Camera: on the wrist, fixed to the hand. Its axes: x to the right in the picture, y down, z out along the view.
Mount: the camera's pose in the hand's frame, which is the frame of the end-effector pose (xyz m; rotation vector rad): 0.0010 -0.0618 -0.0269 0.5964 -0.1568 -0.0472
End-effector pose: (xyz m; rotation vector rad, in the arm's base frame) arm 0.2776 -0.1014 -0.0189 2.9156 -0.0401 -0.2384
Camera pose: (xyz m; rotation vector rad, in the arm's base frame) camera 0.2836 -0.0354 -0.0065 -2.7232 0.0620 0.4273
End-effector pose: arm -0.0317 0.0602 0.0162 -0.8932 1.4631 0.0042
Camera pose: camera -0.0227 0.0031 0.0509 -0.4263 1.1964 -0.3713
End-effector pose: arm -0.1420 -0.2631 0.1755 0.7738 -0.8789 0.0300
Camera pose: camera -0.1029 -0.2920 0.1288 1.3675 -1.0129 0.1988
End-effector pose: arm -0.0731 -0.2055 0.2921 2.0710 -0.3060 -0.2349
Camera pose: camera -0.0569 -0.1541 0.2515 2.6560 -0.4647 -0.3692
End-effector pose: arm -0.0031 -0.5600 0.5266 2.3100 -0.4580 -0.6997
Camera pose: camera 0.0217 -0.5030 0.5006 2.8358 -0.7700 -0.8583
